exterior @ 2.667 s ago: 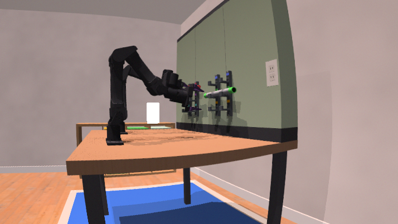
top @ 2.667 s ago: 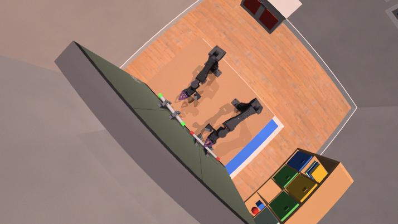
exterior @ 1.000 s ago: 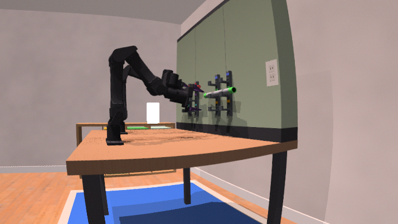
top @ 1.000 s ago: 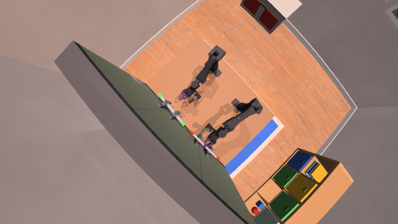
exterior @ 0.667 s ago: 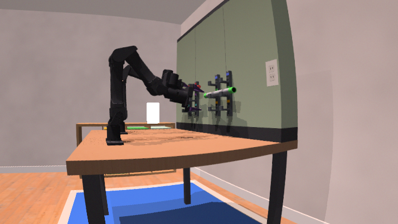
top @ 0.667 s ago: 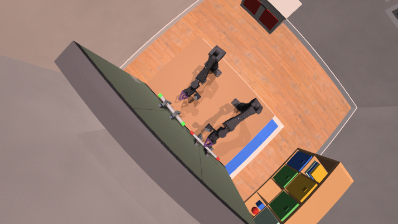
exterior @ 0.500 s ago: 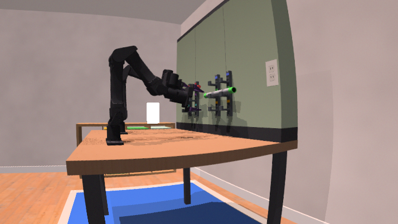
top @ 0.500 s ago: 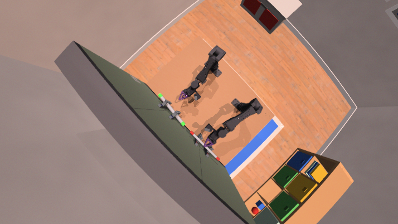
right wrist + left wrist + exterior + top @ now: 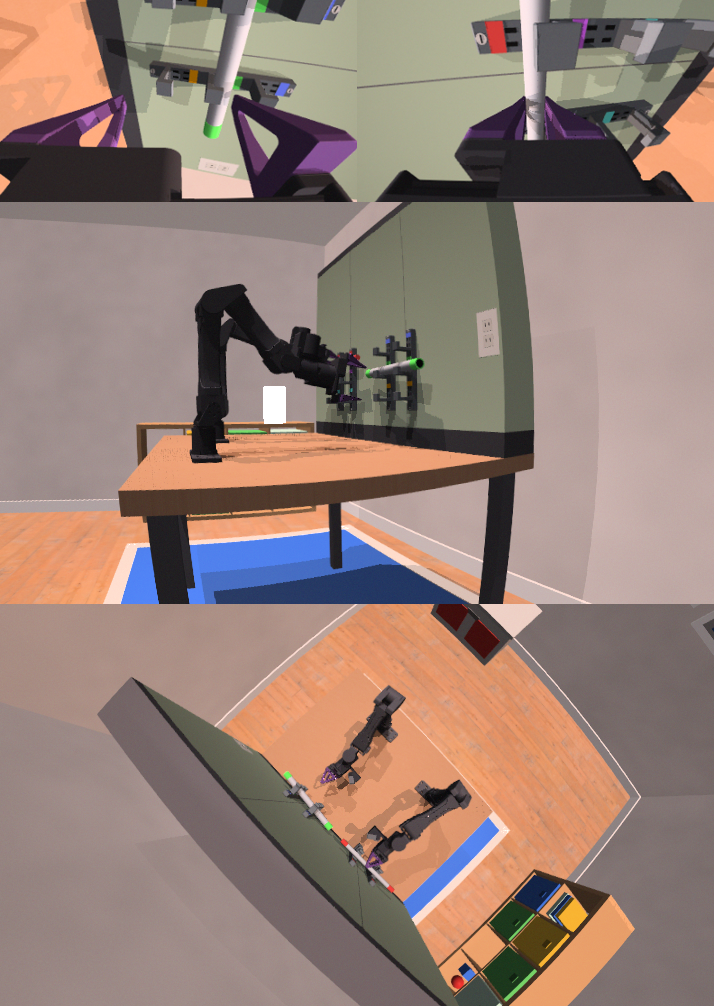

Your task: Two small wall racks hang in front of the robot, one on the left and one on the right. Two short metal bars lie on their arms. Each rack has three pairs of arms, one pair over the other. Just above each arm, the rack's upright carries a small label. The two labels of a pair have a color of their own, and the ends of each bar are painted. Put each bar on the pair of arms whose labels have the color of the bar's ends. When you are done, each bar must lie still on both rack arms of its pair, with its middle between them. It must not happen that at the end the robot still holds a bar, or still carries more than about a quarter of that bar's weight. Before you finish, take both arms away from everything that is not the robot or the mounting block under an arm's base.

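The red-ended bar is right at my left hand. Also, from my left hand: black strip 280 mm below, 210 mm to the right, 80 mm ahead; green wall panel 200 mm to the right, 140 mm ahead, 110 mm above; green-ended bar 390 mm to the right, 70 mm below, 60 mm ahead.
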